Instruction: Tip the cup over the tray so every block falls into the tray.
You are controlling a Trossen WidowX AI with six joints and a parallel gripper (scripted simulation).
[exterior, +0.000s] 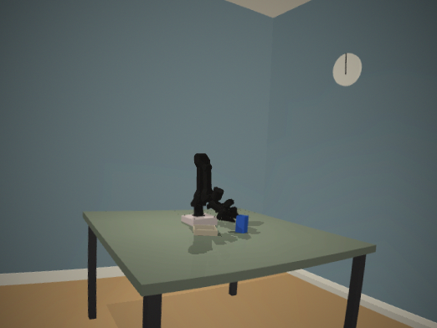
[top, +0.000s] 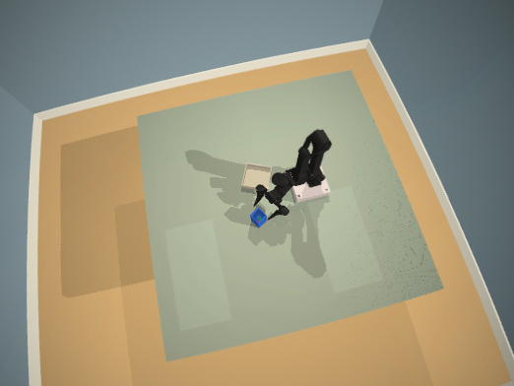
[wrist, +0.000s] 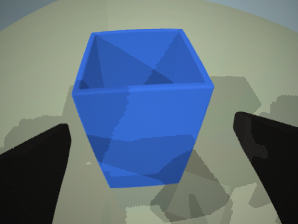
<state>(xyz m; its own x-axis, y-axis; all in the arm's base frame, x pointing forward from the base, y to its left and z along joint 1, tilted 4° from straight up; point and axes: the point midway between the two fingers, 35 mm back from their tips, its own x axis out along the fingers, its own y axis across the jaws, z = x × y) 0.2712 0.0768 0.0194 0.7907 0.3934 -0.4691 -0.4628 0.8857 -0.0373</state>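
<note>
The teal block lies 2 cm below my gripper tip, 1 cm to the left of it and 1 cm ahead of it. From my gripper tip the other things lie so: blue square cup (4 cm below, 1 cm to the left, 1 cm ahead); then green block (3 cm below, 1 cm to the left, 1 cm ahead); then red block (5 cm below, 2 cm to the left, 1 cm ahead).
</note>
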